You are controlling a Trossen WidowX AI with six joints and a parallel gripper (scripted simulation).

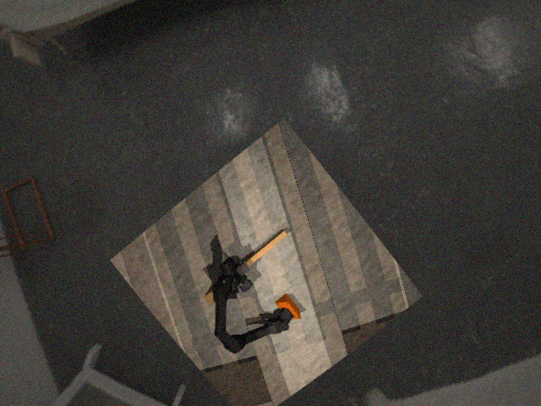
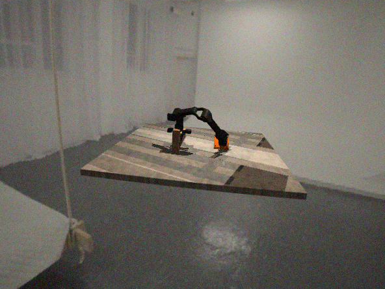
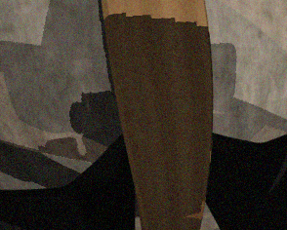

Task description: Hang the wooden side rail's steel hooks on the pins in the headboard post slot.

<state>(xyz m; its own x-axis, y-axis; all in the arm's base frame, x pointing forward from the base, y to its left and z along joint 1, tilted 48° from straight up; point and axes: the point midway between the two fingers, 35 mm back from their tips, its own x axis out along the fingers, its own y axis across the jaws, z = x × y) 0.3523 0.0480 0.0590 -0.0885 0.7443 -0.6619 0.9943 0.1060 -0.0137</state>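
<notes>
My gripper tip is 10 mm past the headboard post, 160 mm to the right of it and 40 mm below it.
</notes>
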